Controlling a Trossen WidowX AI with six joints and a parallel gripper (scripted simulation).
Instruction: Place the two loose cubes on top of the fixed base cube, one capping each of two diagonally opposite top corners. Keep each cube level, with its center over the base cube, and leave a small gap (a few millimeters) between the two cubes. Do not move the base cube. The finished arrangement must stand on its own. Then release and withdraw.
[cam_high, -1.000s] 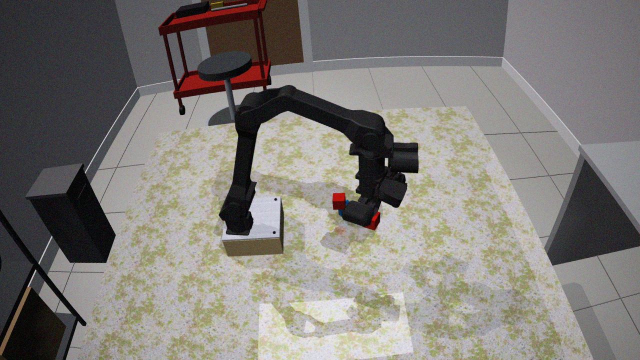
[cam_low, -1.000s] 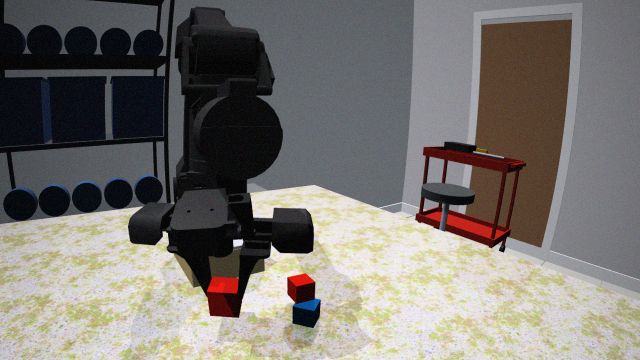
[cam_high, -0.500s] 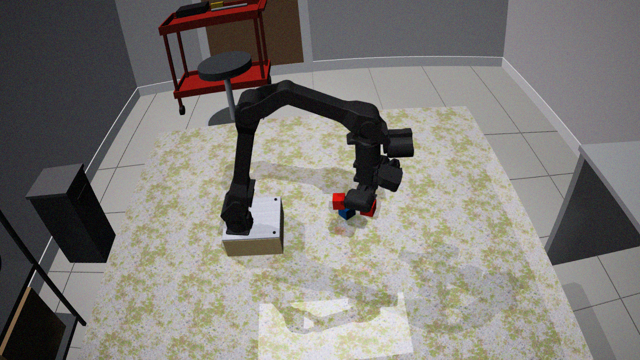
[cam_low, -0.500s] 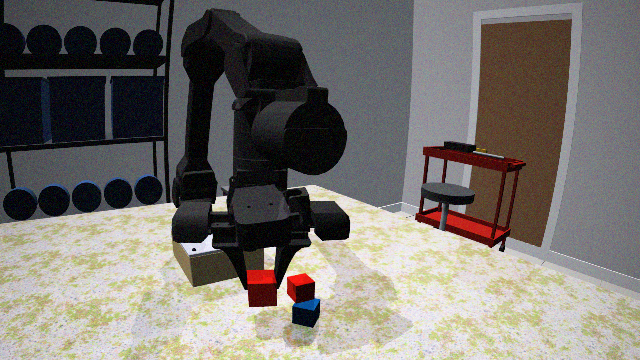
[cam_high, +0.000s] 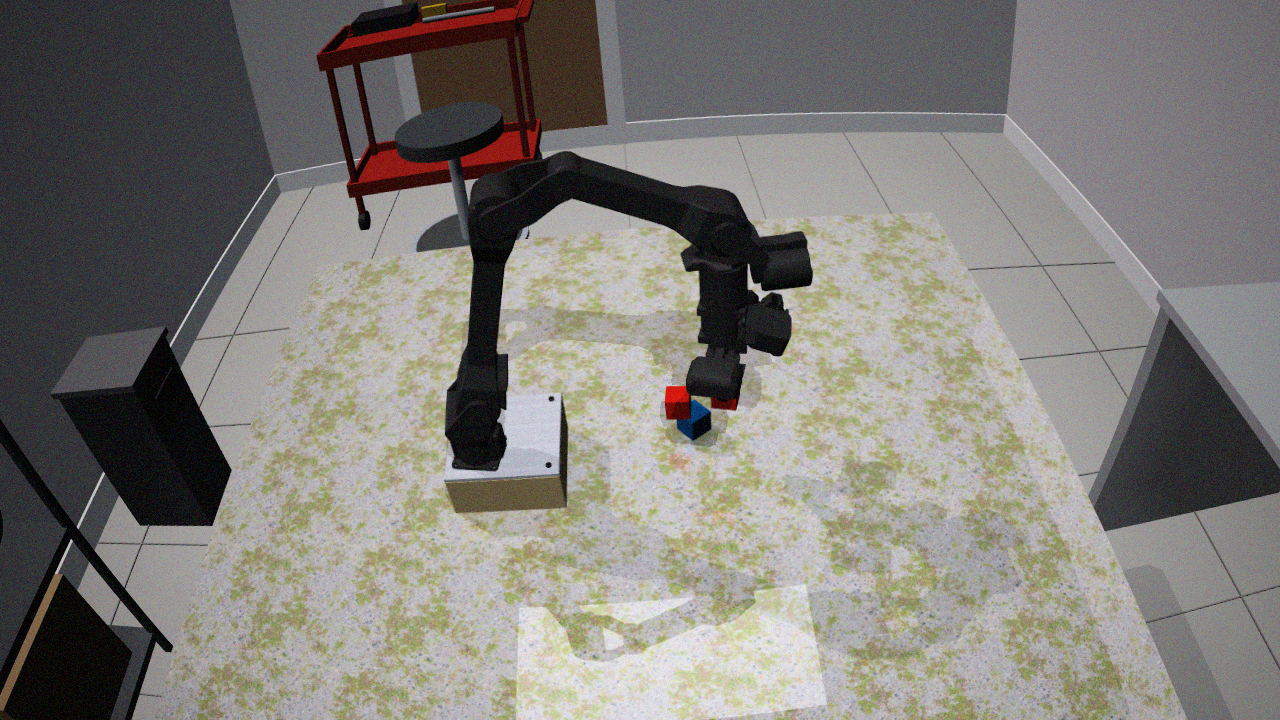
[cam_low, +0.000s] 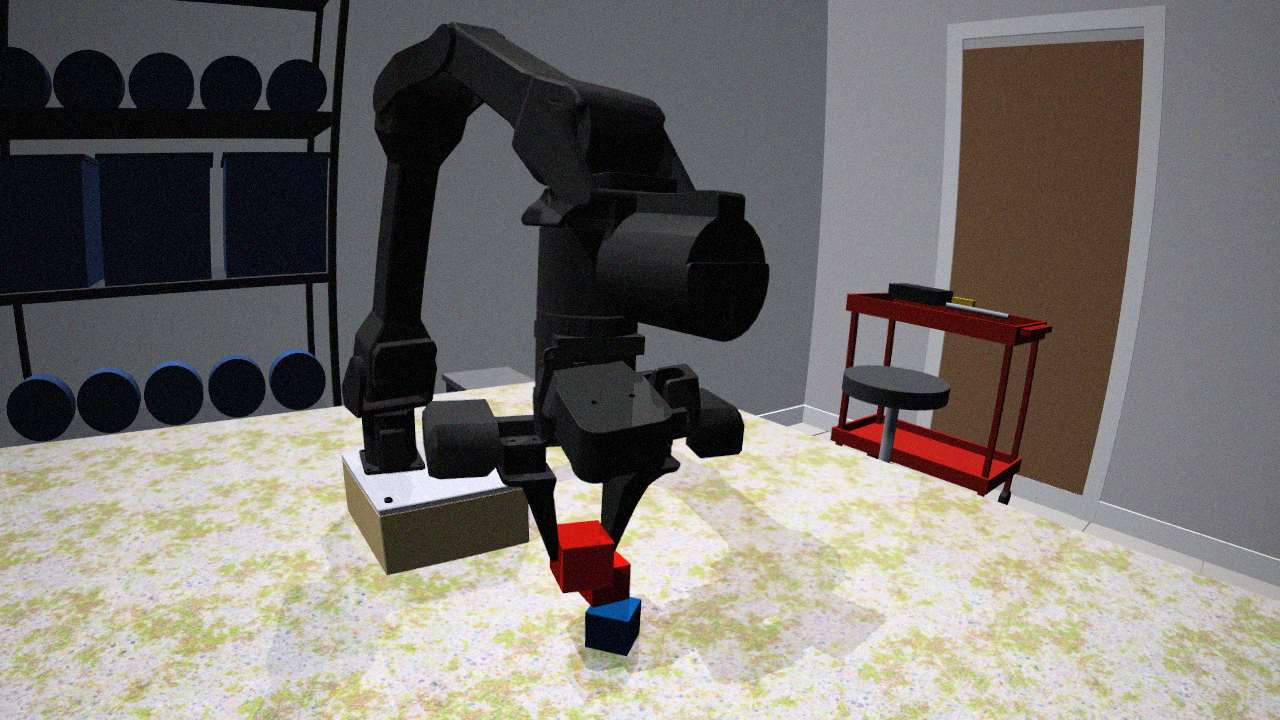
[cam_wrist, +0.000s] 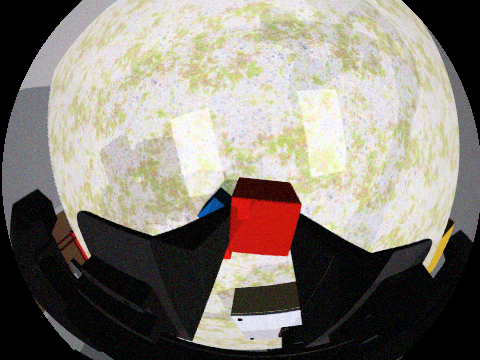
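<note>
Now: the blue cube 100 mm below my gripper tip, 50 mm to the left of it and 50 mm behind it.
</note>
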